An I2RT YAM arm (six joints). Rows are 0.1 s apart.
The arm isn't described. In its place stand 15 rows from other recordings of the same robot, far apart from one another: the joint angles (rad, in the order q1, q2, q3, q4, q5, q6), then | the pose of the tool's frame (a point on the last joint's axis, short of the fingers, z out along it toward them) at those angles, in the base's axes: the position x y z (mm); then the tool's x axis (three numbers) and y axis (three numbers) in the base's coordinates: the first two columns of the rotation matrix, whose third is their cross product.
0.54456 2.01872 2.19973 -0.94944 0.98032 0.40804 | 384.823, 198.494, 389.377, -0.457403, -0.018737, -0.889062, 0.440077, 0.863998, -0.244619
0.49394 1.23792 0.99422 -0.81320 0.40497 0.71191 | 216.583, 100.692, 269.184, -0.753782, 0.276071, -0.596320, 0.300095, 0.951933, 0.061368
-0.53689 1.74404 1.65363 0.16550 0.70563 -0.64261 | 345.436, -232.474, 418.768, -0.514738, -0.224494, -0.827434, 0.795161, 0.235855, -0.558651
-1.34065 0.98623 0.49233 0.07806 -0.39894 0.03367 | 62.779, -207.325, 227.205, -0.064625, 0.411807, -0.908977, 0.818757, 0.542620, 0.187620
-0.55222 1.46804 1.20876 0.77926 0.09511 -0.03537 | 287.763, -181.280, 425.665, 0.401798, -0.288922, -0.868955, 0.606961, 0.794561, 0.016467
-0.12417 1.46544 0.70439 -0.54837 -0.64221 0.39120 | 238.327, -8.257, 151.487, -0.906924, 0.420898, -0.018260, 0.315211, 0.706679, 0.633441
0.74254 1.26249 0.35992 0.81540 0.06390 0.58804 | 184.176, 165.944, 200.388, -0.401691, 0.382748, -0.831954, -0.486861, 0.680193, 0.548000
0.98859 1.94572 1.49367 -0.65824 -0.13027 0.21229 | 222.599, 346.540, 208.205, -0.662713, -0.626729, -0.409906, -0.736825, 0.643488, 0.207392
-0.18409 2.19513 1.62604 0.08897 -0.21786 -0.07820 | 502.302, -85.701, 195.986, -0.451933, 0.006564, -0.892028, -0.045183, 0.998521, 0.030239
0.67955 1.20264 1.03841 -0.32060 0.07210 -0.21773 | 214.266, 169.813, 327.912, -0.229276, -0.462219, -0.856613, -0.641916, 0.733357, -0.223900
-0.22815 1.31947 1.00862 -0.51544 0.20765 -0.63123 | 270.795, -70.411, 271.355, -0.789235, -0.409568, -0.457561, -0.134230, 0.842142, -0.522282
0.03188 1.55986 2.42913 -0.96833 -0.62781 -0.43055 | 230.922, 28.286, 593.185, 0.164767, -0.332702, -0.928526, -0.595580, 0.716835, -0.362536
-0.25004 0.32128 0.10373 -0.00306 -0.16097 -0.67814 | 125.602, -26.188, 178.691, -0.223274, -0.582090, -0.781870, -0.060808, 0.808874, -0.584829
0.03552 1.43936 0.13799 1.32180 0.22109 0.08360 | 217.300, -0.090, 157.255, 0.035747, 0.082792, -0.995926, 0.182112, 0.979337, 0.087949
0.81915 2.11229 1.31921 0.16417 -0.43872 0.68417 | 300.758, 343.924, 144.776, -0.877549, -0.100950, -0.468740, -0.440422, 0.556199, 0.704749
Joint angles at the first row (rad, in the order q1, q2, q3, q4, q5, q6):
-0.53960, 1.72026, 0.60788, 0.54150, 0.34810, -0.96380
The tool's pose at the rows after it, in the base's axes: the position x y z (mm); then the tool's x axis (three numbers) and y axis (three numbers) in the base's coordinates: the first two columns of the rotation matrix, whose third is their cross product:
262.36, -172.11, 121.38, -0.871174, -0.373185, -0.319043, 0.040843, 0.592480, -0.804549
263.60, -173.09, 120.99, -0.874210, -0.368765, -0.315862, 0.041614, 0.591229, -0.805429
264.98, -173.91, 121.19, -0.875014, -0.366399, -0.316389, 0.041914, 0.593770, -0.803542
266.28, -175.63, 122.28, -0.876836, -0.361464, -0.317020, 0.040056, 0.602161, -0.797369
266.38, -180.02, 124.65, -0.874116, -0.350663, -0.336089, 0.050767, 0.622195, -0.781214
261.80, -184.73, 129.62, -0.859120, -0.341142, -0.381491, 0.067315, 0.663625, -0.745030
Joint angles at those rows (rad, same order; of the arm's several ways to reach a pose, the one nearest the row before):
-0.53961, 1.73476, 0.61092, 0.55678, 0.36945, -0.96724
-0.53961, 1.74126, 0.61779, 0.55412, 0.37555, -0.96648
-0.53959, 1.74503, 0.62580, 0.54644, 0.37557, -0.96341
-0.54264, 1.74543, 0.63917, 0.52279, 0.37061, -0.95769
-0.55676, 1.74204, 0.65557, 0.49308, 0.34581, -0.93976
-0.58383, 1.71607, 0.66127, 0.44921, 0.27944, -0.90886

